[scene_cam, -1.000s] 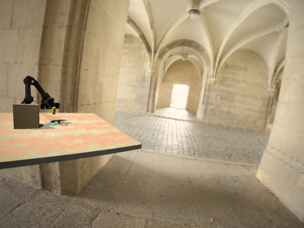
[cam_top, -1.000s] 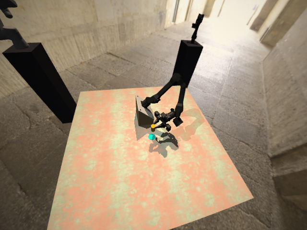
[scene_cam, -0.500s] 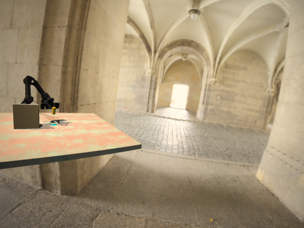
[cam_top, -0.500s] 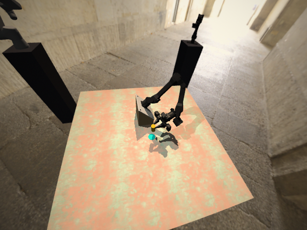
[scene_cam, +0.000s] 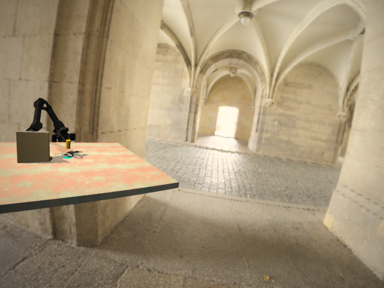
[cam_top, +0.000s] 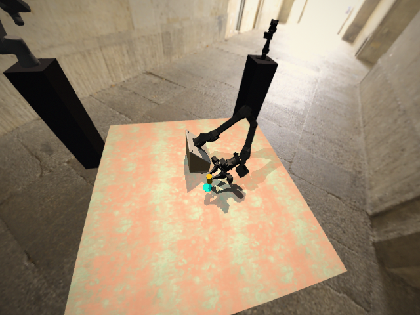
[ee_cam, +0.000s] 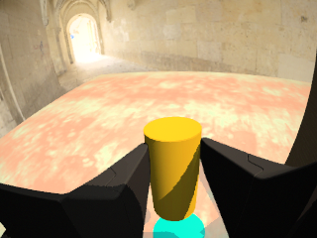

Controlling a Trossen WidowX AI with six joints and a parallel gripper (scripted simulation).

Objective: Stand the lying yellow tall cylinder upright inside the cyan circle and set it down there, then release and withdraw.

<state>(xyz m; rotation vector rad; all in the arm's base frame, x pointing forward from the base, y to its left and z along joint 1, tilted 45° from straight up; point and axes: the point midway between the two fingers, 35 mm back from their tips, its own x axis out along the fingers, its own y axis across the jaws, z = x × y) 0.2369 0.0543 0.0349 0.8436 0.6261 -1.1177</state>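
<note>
Right now my gripper tip is 13 cm above the cyan circle. Also, from my gripper tip: yellow tall cylinder 2 cm below.
</note>
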